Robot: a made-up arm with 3 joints. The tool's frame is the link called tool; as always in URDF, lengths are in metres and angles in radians. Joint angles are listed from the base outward. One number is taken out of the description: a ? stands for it. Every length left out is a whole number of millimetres.
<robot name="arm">
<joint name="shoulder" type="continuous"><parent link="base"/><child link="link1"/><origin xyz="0.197 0.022 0.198" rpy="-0.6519 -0.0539 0.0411"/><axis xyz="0 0 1"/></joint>
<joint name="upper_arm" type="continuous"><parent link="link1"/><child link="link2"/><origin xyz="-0.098 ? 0" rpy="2.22 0.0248 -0.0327"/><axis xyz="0 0 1"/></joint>
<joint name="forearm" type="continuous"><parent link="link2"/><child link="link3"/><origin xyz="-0.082 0.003 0" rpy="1.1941 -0.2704 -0.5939"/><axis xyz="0 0 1"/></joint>
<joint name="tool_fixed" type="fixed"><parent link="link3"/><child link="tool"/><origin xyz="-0.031 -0.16 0" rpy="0.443 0.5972 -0.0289"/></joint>
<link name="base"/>
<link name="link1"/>
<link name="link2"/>
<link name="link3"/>
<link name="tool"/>
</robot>
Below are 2 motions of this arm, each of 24 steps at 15 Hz.
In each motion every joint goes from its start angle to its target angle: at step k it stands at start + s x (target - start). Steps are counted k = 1, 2, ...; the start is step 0. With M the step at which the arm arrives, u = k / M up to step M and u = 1 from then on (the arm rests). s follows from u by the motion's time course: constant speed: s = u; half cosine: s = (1 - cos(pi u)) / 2; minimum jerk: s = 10 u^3 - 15 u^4 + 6 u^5.
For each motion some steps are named. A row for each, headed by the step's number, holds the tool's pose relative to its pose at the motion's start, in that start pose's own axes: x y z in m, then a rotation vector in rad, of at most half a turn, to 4 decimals.
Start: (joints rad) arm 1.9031 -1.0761 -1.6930
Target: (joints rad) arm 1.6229 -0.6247 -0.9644
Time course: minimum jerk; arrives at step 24
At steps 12, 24:
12: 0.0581 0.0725 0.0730 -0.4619 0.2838 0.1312
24: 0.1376 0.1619 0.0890 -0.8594 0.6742 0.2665

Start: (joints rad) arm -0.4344 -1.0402 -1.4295
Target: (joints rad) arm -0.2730 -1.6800 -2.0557
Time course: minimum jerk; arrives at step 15
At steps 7, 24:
7: -0.0198 -0.0271 -0.0965 0.4431 -0.1820 -0.0735
24: -0.0172 -0.0042 -0.2173 1.0421 -0.2741 -0.1539

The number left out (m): -0.021
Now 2 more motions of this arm.
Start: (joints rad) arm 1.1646 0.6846 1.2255
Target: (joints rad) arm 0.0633 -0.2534 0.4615
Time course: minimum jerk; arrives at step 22
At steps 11, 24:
11: -0.0854 -0.0174 -0.0237 -0.1680 -0.2360 -0.0576
24: -0.1306 -0.0913 -0.0638 -0.1190 -0.6161 0.0510

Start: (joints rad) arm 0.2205 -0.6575 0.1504
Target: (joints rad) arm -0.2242 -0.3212 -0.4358
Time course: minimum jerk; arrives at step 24
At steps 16, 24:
16: 0.0038 -0.0635 -0.0036 0.3933 0.3341 -0.1342
24: 0.0070 -0.0777 -0.0005 0.4607 0.4390 -0.1813

